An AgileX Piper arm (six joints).
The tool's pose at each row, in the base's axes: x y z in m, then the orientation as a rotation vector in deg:
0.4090 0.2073 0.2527 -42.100 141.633 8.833
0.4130 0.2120 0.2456 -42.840 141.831 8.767
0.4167 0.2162 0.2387 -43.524 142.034 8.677
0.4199 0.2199 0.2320 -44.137 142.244 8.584
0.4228 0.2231 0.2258 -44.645 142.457 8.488
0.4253 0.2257 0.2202 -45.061 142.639 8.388
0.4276 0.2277 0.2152 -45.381 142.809 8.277
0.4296 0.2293 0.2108 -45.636 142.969 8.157
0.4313 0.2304 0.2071 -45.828 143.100 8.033
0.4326 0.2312 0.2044 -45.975 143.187 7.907
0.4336 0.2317 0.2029 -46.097 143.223 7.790
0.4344 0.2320 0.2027 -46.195 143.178 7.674
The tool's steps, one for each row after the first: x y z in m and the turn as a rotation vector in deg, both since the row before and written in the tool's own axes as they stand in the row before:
-0.0012 0.0021 0.0091 -0.188 0.388 -0.460
-0.0009 0.0018 0.0086 -0.157 0.384 -0.425
-0.0005 0.0017 0.0081 -0.138 0.374 -0.375
-0.0004 0.0014 0.0074 -0.109 0.350 -0.303
-0.0002 0.0010 0.0066 -0.076 0.298 -0.250
-0.0001 0.0006 0.0058 -0.041 0.263 -0.190
0.0000 0.0004 0.0051 -0.016 0.238 -0.151
0.0001 0.0001 0.0042 0.009 0.195 -0.117
0.0000 0.0001 0.0031 0.031 0.143 -0.099
-0.0002 -0.0001 0.0019 0.041 0.087 -0.094
-0.0006 -0.0002 0.0006 0.063 0.006 -0.099

